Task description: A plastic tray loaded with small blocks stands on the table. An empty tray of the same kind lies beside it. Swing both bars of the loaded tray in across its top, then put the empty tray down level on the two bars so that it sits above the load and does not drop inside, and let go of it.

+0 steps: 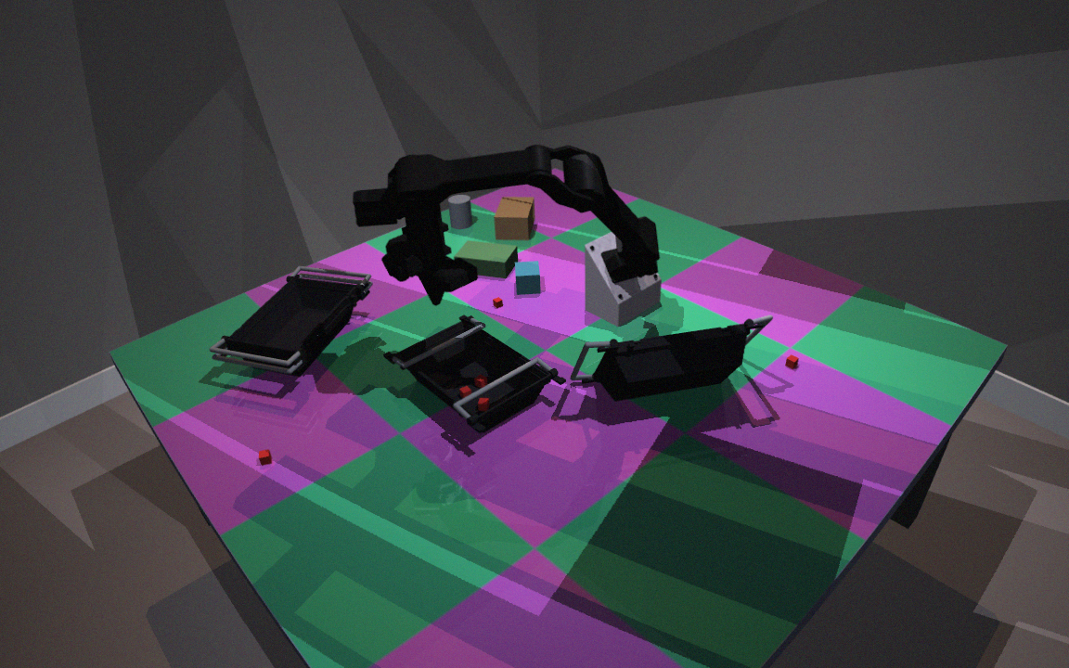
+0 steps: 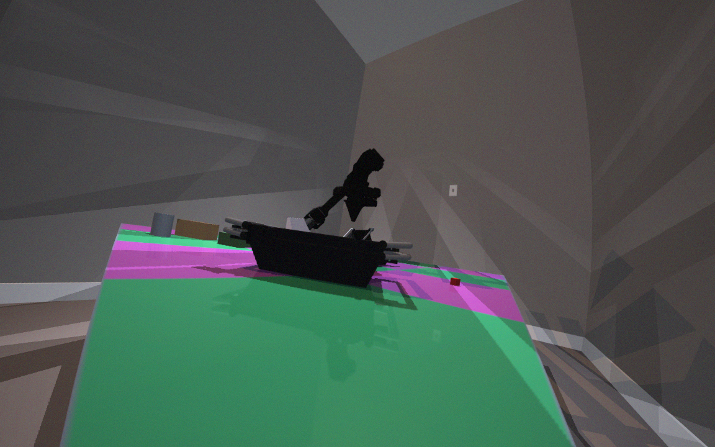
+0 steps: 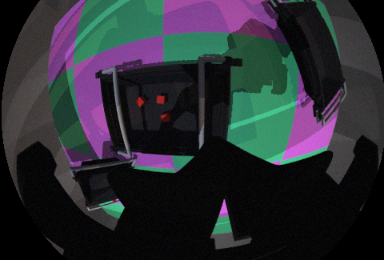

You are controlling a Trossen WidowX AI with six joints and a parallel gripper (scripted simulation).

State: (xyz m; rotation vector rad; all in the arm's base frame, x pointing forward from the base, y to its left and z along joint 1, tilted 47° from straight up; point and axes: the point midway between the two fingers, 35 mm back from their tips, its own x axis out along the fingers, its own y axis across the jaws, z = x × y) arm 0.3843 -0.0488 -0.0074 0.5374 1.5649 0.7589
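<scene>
The black tray lies 27 cm behind my gripper tip, 28 cm to the left of it and 7 cm below it. Round my gripper tip: teal cube (29 cm behind, 15 cm to the right, 12 cm below); then tan box (43 cm behind, 39 cm to the right, 11 cm below); then olive block (27 cm behind, 28 cm to the right, 12 cm below).
</scene>
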